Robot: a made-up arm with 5 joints.
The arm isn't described. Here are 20 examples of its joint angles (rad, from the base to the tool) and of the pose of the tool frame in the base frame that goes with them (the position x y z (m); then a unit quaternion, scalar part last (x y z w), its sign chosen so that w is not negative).
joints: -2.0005 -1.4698 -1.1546 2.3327 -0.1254
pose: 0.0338 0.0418 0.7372 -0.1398 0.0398 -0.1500 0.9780
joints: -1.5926 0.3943 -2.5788 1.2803 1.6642
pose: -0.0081 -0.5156 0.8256 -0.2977 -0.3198 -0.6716 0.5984
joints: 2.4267 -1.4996 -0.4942 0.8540 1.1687
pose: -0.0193 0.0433 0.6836 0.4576 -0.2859 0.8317 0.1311
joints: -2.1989 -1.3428 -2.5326 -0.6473 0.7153
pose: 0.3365 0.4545 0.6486 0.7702 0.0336 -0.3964 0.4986
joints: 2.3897 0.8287 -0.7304 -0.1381 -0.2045
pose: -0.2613 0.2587 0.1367 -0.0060 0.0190 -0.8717 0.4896
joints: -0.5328 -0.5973 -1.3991 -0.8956 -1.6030
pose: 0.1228 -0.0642 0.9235 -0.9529 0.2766 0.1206 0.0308
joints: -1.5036 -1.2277 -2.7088 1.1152 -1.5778
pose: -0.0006 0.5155 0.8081 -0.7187 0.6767 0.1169 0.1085
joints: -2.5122 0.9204 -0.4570 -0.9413 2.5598
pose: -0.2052 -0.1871 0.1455 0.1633 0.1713 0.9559 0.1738
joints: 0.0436 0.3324 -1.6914 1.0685 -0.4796
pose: 0.6142 -0.0029 0.5727 -0.1221 -0.0778 0.8568 0.4949
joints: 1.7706 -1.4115 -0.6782 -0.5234 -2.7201
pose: 0.0096 -0.0620 0.7933 0.9191 0.2951 -0.0289 0.2596
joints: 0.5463 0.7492 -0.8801 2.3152 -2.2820
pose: 0.2414 0.1366 0.2235 -0.8846 0.0731 -0.3725 0.2709
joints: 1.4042 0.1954 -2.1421 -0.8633 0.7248
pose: 0.1042 0.3322 0.8929 0.2717 -0.9481 0.1489 0.0711
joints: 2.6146 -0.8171 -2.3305 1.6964 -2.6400
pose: 0.1177 -0.1006 0.9806 0.4751 0.4632 0.2003 0.7208
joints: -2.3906 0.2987 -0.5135 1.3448 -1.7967
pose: -0.1642 -0.2187 0.2439 0.1390 -0.5171 0.3963 0.7458
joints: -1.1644 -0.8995 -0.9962 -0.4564 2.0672
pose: 0.0603 -0.1405 0.8521 -0.3026 -0.8721 -0.2839 0.2594
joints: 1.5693 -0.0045 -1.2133 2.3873 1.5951
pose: 0.0394 0.3319 0.5392 -0.3947 0.3858 0.5820 0.5972
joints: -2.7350 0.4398 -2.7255 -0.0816 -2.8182
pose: -0.3447 -0.1978 0.9278 0.3779 0.8454 0.2778 0.2556
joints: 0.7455 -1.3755 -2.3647 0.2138 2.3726
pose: -0.3705 -0.3872 0.7745 -0.6859 0.7022 -0.0054 0.1911
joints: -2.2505 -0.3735 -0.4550 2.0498 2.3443
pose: -0.1081 -0.1743 0.4476 0.3860 0.4240 -0.8179 0.0481
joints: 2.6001 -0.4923 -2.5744 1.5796 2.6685
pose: 0.0300 -0.0315 1.0081 0.6509 0.1858 0.5024 0.5380
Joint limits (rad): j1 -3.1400..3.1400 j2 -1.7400..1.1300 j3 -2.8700..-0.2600 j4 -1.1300..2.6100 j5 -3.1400..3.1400
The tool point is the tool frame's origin. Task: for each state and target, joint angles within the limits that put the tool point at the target. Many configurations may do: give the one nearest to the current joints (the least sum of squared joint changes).
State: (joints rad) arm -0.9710 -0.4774 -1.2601 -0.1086 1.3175
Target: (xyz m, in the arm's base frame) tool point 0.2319 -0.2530 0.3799
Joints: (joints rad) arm -0.7606 -0.1515 -0.2943 0.0807 1.3771
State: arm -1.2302 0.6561 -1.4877 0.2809 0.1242
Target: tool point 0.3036 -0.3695 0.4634
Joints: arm -0.8439 -0.0184 -0.7686 0.3563 0.1790
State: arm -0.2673 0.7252 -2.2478 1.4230 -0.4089
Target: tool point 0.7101 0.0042 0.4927
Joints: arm 0.0491 0.8792 -2.3902 1.2430 -0.4375
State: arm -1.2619 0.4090 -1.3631 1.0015 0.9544
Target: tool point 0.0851 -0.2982 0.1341
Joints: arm -1.2547 0.7720 -0.7422 1.1429 0.9707
